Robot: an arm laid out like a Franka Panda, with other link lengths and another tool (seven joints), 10 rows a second.
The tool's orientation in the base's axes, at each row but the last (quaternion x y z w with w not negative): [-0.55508, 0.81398, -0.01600, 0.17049]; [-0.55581, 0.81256, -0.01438, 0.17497]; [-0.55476, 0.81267, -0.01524, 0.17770]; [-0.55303, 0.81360, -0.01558, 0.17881]
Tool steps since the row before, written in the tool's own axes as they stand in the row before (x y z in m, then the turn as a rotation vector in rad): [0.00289, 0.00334, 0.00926, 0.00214, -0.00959, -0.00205]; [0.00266, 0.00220, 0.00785, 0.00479, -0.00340, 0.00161]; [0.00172, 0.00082, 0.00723, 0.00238, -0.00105, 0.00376]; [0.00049, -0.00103, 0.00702, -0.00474, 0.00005, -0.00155]
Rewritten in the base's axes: [-0.00121, 0.00016, -0.01019, 0.00731, -0.00596, 0.00344]; [-0.00047, -0.00023, -0.00856, 0.00200, -0.00537, -0.00206]; [0.00092, 0.00000, -0.00742, 0.00133, -0.00191, -0.00393]; [0.00293, 0.00037, -0.00647, 0.00102, 0.00404, 0.00274]
